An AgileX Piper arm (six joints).
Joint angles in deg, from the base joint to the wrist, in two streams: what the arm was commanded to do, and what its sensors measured. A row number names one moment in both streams.
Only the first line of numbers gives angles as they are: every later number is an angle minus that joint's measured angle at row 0.
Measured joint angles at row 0:
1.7, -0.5, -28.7, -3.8, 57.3, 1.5
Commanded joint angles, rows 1 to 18:
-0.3, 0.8, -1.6, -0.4, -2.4, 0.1
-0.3, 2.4, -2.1, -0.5, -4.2, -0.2
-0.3, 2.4, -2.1, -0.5, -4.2, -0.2
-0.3, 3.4, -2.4, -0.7, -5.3, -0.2
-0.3, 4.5, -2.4, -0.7, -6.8, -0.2
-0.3, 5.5, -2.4, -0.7, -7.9, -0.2
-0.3, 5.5, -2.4, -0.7, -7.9, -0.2
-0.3, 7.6, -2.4, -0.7, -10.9, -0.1
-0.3, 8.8, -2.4, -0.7, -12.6, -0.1
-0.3, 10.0, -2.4, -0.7, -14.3, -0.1
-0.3, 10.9, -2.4, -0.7, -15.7, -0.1
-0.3, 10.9, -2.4, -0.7, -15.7, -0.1
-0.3, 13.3, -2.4, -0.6, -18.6, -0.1
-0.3, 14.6, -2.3, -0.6, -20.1, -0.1
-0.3, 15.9, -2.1, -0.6, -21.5, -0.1
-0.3, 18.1, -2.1, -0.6, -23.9, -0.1
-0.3, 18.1, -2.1, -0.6, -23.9, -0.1
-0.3, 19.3, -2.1, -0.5, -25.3, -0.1
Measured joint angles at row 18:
0.0, 16.8, -1.8, -0.4, -21.1, 0.0
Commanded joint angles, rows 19 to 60:
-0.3, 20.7, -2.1, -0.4, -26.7, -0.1
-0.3, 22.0, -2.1, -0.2, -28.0, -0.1
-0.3, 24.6, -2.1, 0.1, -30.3, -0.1
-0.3, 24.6, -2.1, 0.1, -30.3, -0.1
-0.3, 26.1, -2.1, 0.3, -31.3, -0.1
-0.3, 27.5, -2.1, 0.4, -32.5, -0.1
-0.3, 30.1, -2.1, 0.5, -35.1, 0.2
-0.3, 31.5, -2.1, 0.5, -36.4, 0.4
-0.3, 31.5, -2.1, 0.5, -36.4, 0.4
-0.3, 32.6, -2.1, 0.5, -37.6, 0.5
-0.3, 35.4, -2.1, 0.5, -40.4, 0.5
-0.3, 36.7, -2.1, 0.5, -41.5, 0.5
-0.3, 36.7, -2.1, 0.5, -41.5, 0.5
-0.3, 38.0, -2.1, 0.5, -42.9, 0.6
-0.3, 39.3, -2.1, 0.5, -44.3, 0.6
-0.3, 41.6, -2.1, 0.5, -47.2, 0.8
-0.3, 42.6, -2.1, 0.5, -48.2, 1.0
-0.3, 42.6, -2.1, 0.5, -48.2, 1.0
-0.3, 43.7, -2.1, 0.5, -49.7, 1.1
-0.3, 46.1, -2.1, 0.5, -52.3, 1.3
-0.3, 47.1, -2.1, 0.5, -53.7, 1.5
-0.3, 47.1, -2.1, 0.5, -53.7, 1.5
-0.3, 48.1, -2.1, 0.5, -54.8, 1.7
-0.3, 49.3, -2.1, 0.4, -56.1, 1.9
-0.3, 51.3, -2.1, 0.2, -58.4, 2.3
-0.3, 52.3, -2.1, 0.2, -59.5, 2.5
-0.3, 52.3, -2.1, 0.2, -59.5, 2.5
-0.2, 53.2, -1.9, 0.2, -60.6, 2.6
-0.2, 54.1, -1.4, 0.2, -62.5, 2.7
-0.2, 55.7, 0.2, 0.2, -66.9, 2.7
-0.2, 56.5, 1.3, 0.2, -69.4, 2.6
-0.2, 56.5, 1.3, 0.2, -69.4, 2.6
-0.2, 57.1, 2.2, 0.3, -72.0, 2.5
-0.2, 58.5, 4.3, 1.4, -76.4, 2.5
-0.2, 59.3, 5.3, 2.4, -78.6, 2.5
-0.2, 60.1, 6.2, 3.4, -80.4, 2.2
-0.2, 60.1, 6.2, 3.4, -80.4, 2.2
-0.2, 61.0, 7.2, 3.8, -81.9, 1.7
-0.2, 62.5, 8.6, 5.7, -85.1, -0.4
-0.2, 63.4, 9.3, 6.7, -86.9, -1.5
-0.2, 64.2, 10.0, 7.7, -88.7, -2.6
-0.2, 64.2, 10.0, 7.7, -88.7, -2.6
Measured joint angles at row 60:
0.0, 62.7, 8.5, 5.1, -82.9, 0.4
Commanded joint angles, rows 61 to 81:
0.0, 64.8, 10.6, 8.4, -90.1, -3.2
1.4, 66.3, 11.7, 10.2, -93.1, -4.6
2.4, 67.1, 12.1, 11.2, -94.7, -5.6
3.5, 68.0, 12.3, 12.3, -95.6, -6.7
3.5, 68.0, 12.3, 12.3, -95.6, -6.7
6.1, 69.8, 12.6, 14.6, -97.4, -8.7
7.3, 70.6, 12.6, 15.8, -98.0, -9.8
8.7, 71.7, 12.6, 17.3, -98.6, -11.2
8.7, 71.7, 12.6, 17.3, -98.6, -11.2
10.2, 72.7, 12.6, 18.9, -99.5, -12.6
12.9, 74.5, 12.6, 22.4, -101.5, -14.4
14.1, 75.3, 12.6, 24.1, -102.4, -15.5
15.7, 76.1, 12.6, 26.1, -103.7, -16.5
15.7, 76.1, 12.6, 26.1, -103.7, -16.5
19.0, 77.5, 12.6, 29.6, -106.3, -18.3
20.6, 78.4, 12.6, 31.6, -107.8, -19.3
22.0, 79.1, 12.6, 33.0, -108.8, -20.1
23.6, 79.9, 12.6, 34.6, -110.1, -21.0
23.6, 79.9, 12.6, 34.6, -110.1, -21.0
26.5, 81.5, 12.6, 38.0, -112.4, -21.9
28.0, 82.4, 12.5, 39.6, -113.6, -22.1
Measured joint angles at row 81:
24.7, 80.7, 12.5, 34.9, -109.8, -20.2
